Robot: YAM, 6 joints.
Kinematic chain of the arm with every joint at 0, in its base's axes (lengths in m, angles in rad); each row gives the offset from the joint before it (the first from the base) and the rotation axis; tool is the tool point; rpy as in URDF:
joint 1: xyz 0 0 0.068 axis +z
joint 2: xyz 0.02 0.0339 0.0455 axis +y
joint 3: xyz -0.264 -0.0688 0 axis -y
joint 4: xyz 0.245 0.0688 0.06 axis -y
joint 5: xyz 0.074 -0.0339 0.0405 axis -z
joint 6: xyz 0.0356 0 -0.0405 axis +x
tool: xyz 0 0 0 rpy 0 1.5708 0
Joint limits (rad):
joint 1: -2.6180..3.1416
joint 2: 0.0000..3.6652
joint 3: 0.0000..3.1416
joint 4: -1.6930..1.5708
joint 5: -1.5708..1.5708
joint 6: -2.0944..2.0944
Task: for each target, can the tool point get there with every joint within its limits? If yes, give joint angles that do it. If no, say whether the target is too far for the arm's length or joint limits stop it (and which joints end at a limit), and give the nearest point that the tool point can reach.
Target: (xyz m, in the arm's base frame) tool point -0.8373 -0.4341 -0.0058
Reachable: no: too far | nearest point -0.5568 -0.3163 0.0332 | short by 0.307 m
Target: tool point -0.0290 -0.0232 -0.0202
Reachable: yes | joints -0.2107 3.1613 0.3467 -0.4011 0.9403 0.7581
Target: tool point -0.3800 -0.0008 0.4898
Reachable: yes | joints 0.0225 0.4899 2.7569 -1.0358 -0.2181 1.5961
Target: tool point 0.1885 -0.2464 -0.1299
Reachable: yes | joints -0.8543 2.8403 1.4079 -0.7063 0.5862 0.1777
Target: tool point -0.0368 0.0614 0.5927
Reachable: yes | joints -0.5320 0.7235 1.8354 -0.3438 -1.2938 -1.1150
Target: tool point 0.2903 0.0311 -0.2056
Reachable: yes | joints 0.1126 3.0462 1.4631 -0.4395 0.0495 -1.7114
